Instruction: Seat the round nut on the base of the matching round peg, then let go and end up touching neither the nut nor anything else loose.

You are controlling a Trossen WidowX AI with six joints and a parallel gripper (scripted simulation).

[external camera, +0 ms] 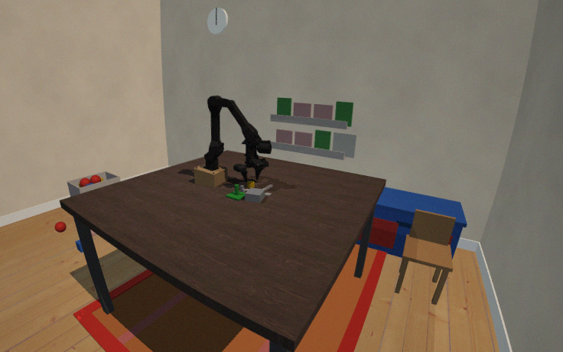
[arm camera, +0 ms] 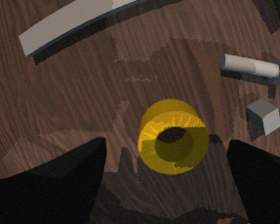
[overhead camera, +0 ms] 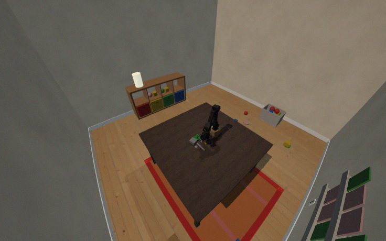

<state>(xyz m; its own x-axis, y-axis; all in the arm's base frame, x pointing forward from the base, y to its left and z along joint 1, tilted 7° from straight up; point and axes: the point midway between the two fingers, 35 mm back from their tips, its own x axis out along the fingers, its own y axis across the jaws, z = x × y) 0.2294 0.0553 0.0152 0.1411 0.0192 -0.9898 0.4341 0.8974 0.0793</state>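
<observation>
The small grey cube is 60 mm to the right of my hand, 60 mm below it and 20 mm behind it. From my hand the other things lie so: grey bar: 90 mm ahead, 60 mm below, 10 mm to the right; then grey square tile: 130 mm ahead, 70 mm below, 50 mm to the right; then grey bolt-like piece: 80 mm to the right, 60 mm below, 10 mm ahead.
</observation>
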